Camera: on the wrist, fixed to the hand. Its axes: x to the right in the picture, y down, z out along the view.
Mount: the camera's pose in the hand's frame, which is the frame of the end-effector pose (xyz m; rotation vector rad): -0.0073 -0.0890 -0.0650 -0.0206 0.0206 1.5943
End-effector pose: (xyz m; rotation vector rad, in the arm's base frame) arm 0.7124 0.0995 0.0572 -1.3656 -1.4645 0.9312
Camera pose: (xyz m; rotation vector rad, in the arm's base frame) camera 0.7459 0.0795 0.1605 -2.4957 -0.0551 1.7541
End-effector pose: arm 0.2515 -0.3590 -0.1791 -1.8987 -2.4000 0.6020
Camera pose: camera 0.1868 -0.3639 -0.0897 2.8426 0.3018 -0.3787
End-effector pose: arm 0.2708 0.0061 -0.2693 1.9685 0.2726 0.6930
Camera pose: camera 0.2364 0.0939 -0.3268 1.8430 -1.4397 1.6188
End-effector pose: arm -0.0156 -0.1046 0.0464 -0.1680 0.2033 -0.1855
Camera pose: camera -0.0513 -0.1989 0.0013 0.0124 0.3066 1.4003
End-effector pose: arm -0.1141 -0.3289 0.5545 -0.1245 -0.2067 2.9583
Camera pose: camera -0.0860 -0.2349 0.5038 0.2018 0.0612 -1.7148
